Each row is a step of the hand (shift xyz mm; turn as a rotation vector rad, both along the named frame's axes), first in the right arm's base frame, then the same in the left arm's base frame.
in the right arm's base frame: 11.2 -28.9 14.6 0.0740 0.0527 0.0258
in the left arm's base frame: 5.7 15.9 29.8 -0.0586 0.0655 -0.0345
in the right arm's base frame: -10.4 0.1 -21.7 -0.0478 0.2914 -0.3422
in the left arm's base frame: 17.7 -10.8 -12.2 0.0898 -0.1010 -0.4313
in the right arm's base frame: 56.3 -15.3 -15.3 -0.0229 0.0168 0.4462
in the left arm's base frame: 17.1 57.6 -5.5 -0.3567 -0.0141 0.2691
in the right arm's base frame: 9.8 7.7 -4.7 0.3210 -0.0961 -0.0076
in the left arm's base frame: -1.9 8.4 -10.2 0.0406 0.3317 0.0252
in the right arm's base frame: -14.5 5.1 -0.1 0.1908 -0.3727 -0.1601
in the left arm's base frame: -2.0 -15.1 -2.0 0.3414 0.2423 0.1603
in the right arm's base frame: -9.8 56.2 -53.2 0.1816 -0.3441 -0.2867
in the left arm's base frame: 7.4 -19.7 -75.1 0.4231 0.2256 0.0604
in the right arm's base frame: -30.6 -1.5 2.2 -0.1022 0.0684 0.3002
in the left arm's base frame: 1.6 -29.9 6.7 -0.2687 -0.1040 0.1491
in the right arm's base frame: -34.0 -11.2 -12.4 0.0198 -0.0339 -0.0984
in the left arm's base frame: 19.3 -32.1 5.5 0.0963 0.0224 -0.0382
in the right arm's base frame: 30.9 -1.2 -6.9 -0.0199 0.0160 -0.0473
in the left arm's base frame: 3.7 30.5 -7.6 0.0285 -0.0233 -0.0391
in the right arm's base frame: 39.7 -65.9 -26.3 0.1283 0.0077 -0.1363
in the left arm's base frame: 58.3 48.8 28.8 0.0916 0.1221 -0.1087
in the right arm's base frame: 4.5 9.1 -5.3 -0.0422 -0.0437 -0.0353
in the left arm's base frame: -1.9 2.9 -10.9 0.0579 -0.0358 0.0173
